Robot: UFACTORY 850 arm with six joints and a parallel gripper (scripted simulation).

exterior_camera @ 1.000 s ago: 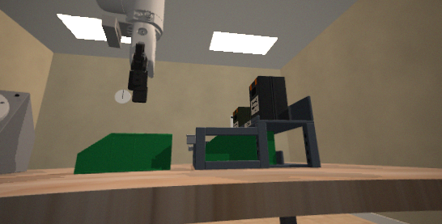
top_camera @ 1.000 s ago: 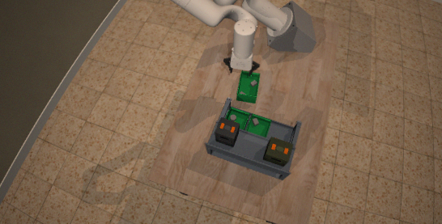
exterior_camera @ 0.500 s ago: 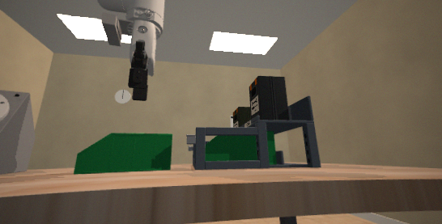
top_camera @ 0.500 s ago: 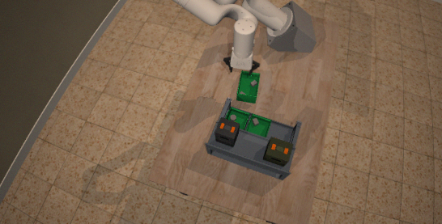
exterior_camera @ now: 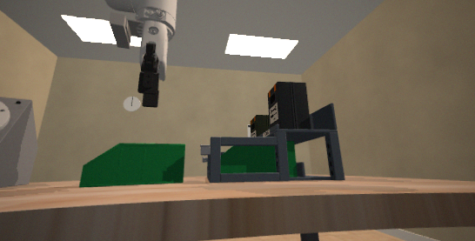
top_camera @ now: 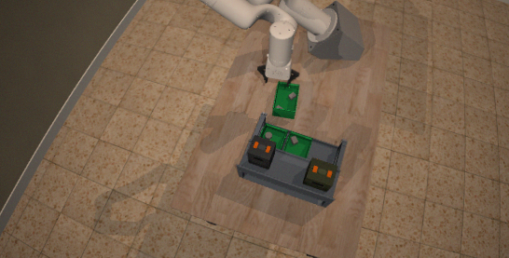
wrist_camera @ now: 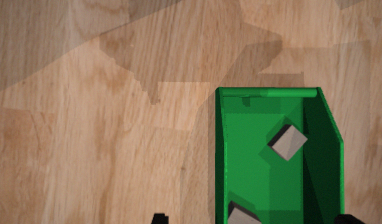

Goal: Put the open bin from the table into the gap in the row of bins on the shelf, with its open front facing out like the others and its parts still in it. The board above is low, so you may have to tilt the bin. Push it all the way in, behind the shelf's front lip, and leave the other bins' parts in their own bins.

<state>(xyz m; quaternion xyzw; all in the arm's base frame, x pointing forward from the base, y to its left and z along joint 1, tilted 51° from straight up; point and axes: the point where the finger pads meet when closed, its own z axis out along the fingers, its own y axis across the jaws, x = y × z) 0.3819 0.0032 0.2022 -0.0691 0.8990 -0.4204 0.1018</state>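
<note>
Right now my hand is 10 mm past the green bin, 50 mm to the right of it and 140 mm above it. Also, from my hand: olive box 360 mm ahead, 240 mm to the left, 20 mm below; grey shelf 270 mm ahead, 130 mm to the left, 100 mm below; black box 320 mm ahead, 10 mm to the left, 10 mm below.
</note>
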